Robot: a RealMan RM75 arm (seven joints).
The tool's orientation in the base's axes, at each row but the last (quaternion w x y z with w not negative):
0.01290, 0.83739, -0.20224, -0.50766
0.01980, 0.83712, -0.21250, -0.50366
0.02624, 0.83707, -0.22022, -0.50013
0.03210, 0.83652, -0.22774, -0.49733
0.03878, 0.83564, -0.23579, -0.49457
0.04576, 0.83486, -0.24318, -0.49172
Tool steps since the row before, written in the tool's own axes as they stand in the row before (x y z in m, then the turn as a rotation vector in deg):
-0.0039, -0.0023, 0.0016, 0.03, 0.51, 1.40
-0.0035, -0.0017, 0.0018, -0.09, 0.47, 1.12
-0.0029, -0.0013, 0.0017, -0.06, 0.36, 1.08
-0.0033, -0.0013, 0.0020, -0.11, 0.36, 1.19
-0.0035, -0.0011, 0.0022, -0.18, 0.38, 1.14
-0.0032, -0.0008, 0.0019, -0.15, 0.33, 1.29
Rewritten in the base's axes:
-0.0022, 0.0038, 0.0020, -1.35, -0.22, -0.59
-0.0024, 0.0032, 0.0016, -1.15, -0.19, -0.36
-0.0022, 0.0026, 0.0012, -1.06, -0.11, -0.39
-0.0026, 0.0029, 0.0013, -1.18, -0.07, -0.41
-0.0029, 0.0029, 0.0014, -1.17, -0.07, -0.32
-0.0026, 0.0025, 0.0013, -1.27, -0.01, -0.44

